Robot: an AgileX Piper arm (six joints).
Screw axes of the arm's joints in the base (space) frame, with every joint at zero. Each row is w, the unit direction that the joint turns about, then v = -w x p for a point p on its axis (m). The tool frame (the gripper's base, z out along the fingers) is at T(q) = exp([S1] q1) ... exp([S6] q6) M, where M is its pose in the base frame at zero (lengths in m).
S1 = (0, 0, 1, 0, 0, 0)
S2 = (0, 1, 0, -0.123, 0, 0)
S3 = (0, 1, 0, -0.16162, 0, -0.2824)
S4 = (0.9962, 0, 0.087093, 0, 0.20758, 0)
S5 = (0, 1, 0, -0.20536, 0, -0.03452)
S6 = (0.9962, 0, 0.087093, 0, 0.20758, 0)
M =
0.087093 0 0.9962 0.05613
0 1 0 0
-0.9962 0 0.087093 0.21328
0 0 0 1
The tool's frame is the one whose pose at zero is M.
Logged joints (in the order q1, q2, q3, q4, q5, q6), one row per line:
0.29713, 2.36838, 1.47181, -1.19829, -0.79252, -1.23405
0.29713, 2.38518, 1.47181, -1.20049, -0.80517, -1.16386
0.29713, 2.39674, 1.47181, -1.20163, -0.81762, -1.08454
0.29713, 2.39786, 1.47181, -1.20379, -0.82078, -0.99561
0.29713, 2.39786, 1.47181, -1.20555, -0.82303, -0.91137
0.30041, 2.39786, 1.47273, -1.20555, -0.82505, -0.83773
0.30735, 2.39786, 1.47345, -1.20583, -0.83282, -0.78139
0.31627, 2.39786, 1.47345, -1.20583, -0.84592, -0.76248
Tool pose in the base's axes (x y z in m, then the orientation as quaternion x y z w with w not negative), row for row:
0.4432, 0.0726, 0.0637, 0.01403, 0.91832, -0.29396, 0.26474
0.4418, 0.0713, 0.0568, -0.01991, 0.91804, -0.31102, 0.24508
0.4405, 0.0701, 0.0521, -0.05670, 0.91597, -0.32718, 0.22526
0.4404, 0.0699, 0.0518, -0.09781, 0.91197, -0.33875, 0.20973
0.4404, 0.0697, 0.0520, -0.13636, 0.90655, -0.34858, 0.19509
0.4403, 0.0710, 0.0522, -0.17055, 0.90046, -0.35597, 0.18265
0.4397, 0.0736, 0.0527, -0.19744, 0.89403, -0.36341, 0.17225
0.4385, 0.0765, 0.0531, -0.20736, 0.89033, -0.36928, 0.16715
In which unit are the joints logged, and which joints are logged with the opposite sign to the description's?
The joints are logged in radians. Opposite sign: q3, q5, q6.
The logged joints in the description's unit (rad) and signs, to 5 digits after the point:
0.29713, 2.36838, -1.47181, -1.19829, 0.79252, 1.23405
0.29713, 2.38518, -1.47181, -1.20049, 0.80517, 1.16386
0.29713, 2.39674, -1.47181, -1.20163, 0.81762, 1.08454
0.29713, 2.39786, -1.47181, -1.20379, 0.82078, 0.99561
0.29713, 2.39786, -1.47181, -1.20555, 0.82303, 0.91137
0.30041, 2.39786, -1.47273, -1.20555, 0.82505, 0.83773
0.30735, 2.39786, -1.47345, -1.20583, 0.83282, 0.78139
0.31627, 2.39786, -1.47345, -1.20583, 0.84592, 0.76248

